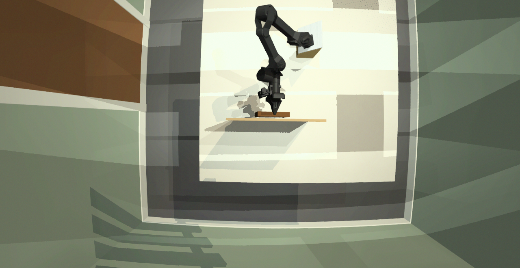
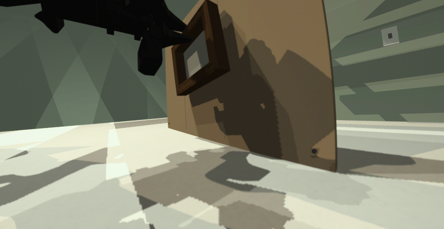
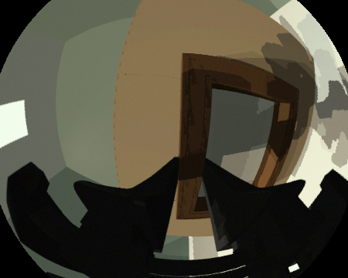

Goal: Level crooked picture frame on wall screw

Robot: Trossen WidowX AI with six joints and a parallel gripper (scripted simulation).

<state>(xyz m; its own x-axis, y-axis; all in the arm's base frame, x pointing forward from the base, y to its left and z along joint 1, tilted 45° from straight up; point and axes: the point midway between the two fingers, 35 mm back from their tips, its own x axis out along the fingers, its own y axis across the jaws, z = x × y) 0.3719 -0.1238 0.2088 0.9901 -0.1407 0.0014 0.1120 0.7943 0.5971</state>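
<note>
My gripper tip is now 1 cm short of the picture frame, 1 cm to the left of it and 5 cm above it. Round my gripper tip: tan wall panel 2 cm ahead, 7 cm below.
</note>
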